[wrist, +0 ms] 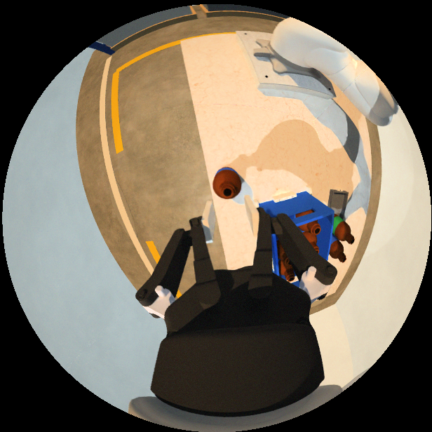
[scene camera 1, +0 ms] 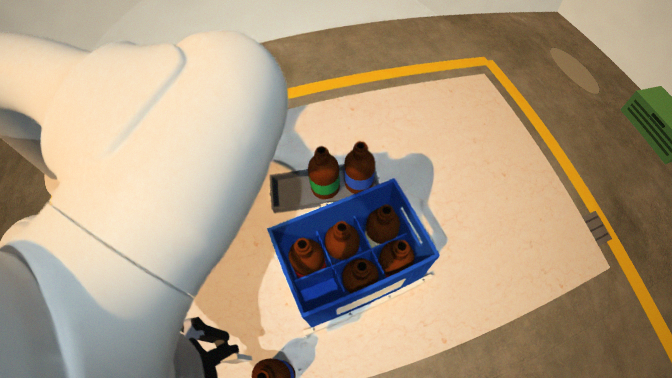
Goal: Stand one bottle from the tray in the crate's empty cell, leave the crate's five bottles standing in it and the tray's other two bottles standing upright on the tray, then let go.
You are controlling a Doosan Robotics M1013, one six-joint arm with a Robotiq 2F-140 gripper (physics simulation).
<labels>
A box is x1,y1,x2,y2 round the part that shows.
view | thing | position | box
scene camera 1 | green-banded bottle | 323,168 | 308,146,339,198
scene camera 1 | blue-banded bottle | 359,163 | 345,141,374,193
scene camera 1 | blue-banded bottle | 342,241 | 325,221,359,264
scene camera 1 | blue-banded bottle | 359,273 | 342,258,378,294
</labels>
